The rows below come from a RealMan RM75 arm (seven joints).
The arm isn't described. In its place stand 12 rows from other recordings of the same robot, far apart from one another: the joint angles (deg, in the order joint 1, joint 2, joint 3, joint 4, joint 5, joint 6, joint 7), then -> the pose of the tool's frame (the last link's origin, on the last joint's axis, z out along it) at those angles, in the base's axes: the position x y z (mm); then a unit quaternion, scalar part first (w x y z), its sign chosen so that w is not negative.
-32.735 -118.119 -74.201 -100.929 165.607 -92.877 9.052 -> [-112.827, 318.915, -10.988, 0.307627, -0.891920, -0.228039, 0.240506]
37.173 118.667 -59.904 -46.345 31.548 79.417 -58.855 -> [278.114, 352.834, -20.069, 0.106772, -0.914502, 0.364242, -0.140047]
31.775 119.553 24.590 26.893 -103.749 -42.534 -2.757 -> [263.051, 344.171, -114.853, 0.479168, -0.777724, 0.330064, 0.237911]
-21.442 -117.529 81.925 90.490 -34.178 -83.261 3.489 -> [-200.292, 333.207, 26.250, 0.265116, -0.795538, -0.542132, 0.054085]
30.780 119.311 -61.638 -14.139 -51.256 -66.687 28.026 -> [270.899, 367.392, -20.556, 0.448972, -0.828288, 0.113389, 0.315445]
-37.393 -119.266 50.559 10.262 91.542 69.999 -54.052 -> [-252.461, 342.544, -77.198, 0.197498, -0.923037, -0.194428, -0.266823]
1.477 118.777 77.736 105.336 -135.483 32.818 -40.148 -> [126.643, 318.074, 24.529, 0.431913, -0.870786, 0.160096, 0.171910]
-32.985 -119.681 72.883 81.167 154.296 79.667 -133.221 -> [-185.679, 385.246, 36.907, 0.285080, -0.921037, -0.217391, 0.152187]
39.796 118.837 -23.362 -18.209 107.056 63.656 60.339 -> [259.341, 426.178, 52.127, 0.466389, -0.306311, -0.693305, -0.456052]
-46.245 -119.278 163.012 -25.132 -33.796 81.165 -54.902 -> [-260.105, 384.693, 1.077, 0.300582, -0.895325, -0.174670, -0.278450]
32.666 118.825 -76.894 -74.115 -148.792 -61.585 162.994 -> [184.587, 411.653, 21.418, 0.353082, -0.832732, 0.426372, 0.009921]
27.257 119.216 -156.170 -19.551 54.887 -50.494 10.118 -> [286.622, 314.429, -109.356, 0.434094, -0.823082, 0.270630, 0.246693]
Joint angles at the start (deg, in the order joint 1, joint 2, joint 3, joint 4, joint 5, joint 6, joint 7):
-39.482 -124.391 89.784 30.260 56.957 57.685 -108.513
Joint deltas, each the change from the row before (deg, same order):
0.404 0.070 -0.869 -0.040 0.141 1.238 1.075
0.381 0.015 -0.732 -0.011 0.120 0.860 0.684
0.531 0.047 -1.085 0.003 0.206 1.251 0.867
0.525 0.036 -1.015 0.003 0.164 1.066 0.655
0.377 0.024 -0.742 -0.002 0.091 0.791 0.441
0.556 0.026 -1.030 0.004 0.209 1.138 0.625
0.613 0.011 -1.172 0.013 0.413 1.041 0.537
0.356 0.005 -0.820 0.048 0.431 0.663 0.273
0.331 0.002 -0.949 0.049 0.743 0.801 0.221
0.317 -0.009 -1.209 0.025 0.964 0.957 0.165
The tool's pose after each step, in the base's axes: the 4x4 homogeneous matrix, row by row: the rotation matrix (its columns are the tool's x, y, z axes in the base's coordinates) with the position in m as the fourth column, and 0 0 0 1 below. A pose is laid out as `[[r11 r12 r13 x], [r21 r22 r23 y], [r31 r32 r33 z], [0 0 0 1]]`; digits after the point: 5 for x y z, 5 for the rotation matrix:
[[0.26351 0.75609 0.59907 -0.12846], [0.73454 -0.55983 0.38347 0.36572], [0.62531 0.33900 -0.70290 -0.10572], [0 0 0 1]]
[[0.26276 0.75007 0.60692 -0.13009], [0.72804 -0.56692 0.38544 0.36504], [0.63318 0.34059 -0.69504 -0.10339], [0 0 0 1]]
[[0.26076 0.74161 0.61808 -0.13243], [0.71895 -0.57645 0.38835 0.36419], [0.64430 0.34310 -0.68349 -0.09977], [0 0 0 1]]
[[0.25564 0.73569 0.62722 -0.13494], [0.71159 -0.58237 0.39305 0.36348], [0.65444 0.34584 -0.67239 -0.09639], [0 0 0 1]]
[[0.25103 0.73135 0.63412 -0.13672], [0.70638 -0.58631 0.39657 0.36294], [0.66183 0.34838 -0.66379 -0.09388], [0 0 0 1]]
[[0.24574 0.72510 0.64330 -0.13938], [0.69901 -0.59234 0.40064 0.36186], [0.67156 0.35122 -0.65242 -0.09050], [0 0 0 1]]
[[0.23964 0.72126 0.64989 -0.14279], [0.69188 -0.59647 0.40685 0.36083], [0.68108 0.35215 -0.64196 -0.08713], [0 0 0 1]]
[[0.23724 0.71871 0.65359 -0.14480], [0.68732 -0.59964 0.40991 0.36023], [0.68653 0.35198 -0.63624 -0.08497], [0 0 0 1]]
[[0.23798 0.71520 0.65715 -0.14683], [0.68329 -0.60413 0.41005 0.35932], [0.69027 0.35144 -0.63247 -0.08290], [0 0 0 1]]
[[0.23844 0.71124 0.66128 -0.14902], [0.67938 -0.60873 0.40975 0.35838], [0.69397 0.35156 -0.62834 -0.08050], [0 0 0 1]]

